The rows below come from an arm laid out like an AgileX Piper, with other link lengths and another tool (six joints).
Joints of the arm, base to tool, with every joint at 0 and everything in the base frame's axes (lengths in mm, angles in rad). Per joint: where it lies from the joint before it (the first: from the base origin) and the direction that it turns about. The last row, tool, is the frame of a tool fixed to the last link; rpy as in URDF.
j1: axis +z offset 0 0 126.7
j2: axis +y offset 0 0 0
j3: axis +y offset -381.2 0 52.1
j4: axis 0.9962 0 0.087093 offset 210.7 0 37.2
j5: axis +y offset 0 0 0
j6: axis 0.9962 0 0.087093 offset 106.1 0 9.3
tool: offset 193.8 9 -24.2 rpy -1.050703 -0.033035 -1.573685
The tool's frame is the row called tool.
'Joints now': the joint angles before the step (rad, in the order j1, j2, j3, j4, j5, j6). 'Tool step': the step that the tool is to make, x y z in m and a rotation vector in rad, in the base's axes. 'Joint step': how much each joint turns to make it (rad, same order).
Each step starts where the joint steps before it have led.
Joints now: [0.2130, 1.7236, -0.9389, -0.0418, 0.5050, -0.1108]
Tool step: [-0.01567, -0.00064, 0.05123, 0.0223, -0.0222, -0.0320]
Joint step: [0.0000, -0.1193, -0.0892, 0.0162, 0.1825, 0.0193]
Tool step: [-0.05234, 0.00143, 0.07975, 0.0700, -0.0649, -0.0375]
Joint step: [0.0001, -0.2347, -0.0934, 0.0474, 0.2498, 0.0243]
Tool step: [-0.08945, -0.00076, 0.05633, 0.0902, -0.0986, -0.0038]
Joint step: [-0.0001, -0.3045, -0.0104, 0.0595, 0.1989, 0.0159]
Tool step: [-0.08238, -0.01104, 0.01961, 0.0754, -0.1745, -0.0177]
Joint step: [0.0001, -0.3319, 0.0576, 0.0156, 0.0850, 0.0381]
